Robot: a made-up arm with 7 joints.
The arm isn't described. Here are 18 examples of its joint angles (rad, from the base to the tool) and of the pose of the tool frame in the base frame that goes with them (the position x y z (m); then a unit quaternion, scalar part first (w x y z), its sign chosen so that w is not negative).
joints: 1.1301 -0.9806 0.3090 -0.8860 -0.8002 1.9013 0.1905
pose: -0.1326 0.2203 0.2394 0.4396 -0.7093 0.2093 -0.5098
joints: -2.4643 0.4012 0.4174 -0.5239 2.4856 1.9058 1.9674
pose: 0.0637 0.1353 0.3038 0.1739 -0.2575 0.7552 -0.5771
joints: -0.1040 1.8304 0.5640 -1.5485 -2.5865 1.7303 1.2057
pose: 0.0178 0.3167 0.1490 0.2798 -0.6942 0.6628 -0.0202
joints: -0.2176 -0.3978 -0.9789 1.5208 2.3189 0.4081 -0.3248
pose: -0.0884 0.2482 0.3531 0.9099 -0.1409 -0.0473 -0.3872
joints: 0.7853 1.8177 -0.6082 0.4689 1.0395 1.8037 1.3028
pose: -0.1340 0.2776 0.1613 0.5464 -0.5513 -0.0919 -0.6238
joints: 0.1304 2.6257 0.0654 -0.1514 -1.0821 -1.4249 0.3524
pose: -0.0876 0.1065 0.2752 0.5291 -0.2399 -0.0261 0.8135
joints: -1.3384 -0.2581 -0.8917 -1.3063 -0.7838 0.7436 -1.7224
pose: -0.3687 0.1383 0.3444 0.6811 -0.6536 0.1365 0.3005
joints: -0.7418 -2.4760 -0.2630 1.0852 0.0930 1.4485 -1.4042
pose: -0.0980 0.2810 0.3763 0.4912 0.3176 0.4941 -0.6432
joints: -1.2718 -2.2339 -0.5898 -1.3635 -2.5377 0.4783 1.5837
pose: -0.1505 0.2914 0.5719 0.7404 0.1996 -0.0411 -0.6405
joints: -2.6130 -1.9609 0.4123 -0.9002 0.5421 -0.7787 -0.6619
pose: -0.2618 0.1108 0.1869 0.0938 -0.9122 0.0117 0.3987
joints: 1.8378 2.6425 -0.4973 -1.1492 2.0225 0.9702 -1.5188
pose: -0.2548 0.3242 0.1344 0.4102 0.1231 -0.0107 -0.9036
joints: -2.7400 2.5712 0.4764 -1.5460 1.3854 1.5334 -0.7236
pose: -0.4197 0.2006 0.2154 0.0793 -0.7462 0.0654 -0.6578
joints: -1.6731 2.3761 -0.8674 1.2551 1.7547 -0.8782 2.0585
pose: -0.1165 0.2476 0.1827 0.4334 -0.1371 -0.7066 -0.5423
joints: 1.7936 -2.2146 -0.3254 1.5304 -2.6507 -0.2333 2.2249
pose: -0.2260 0.1778 0.2847 0.1853 0.4245 0.3076 -0.8312
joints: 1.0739 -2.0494 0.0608 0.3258 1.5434 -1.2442 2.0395
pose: -0.1564 0.1189 0.2842 0.9439 -0.0066 -0.3291 -0.0253
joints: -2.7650 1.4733 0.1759 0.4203 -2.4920 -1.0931 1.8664
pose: -0.2306 0.0843 0.2701 0.5460 0.8287 0.0268 0.1205
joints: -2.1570 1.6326 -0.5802 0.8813 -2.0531 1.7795 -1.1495
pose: -0.0528 0.0996 0.2189 0.2088 -0.0126 0.2361 0.9489
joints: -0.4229 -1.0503 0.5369 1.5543 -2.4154 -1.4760 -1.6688
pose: -0.1349 0.2053 0.1631 0.7595 0.3038 -0.5750 0.0195
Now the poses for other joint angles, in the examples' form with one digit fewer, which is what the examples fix.
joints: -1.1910 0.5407 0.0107 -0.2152 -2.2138 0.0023 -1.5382
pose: -0.124 0.115 0.156 0.042 -0.384 -0.535 -0.752
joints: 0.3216 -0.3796 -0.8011 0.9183 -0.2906 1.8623 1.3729
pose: -0.040 0.266 0.435 0.824 -0.249 0.499 -0.103
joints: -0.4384 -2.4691 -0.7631 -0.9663 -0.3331 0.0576 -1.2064
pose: 0.051 0.135 0.304 0.247 0.178 0.416 0.857
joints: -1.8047 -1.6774 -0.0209 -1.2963 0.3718 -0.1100 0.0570
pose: -0.268 0.164 0.308 0.046 0.675 0.180 -0.714
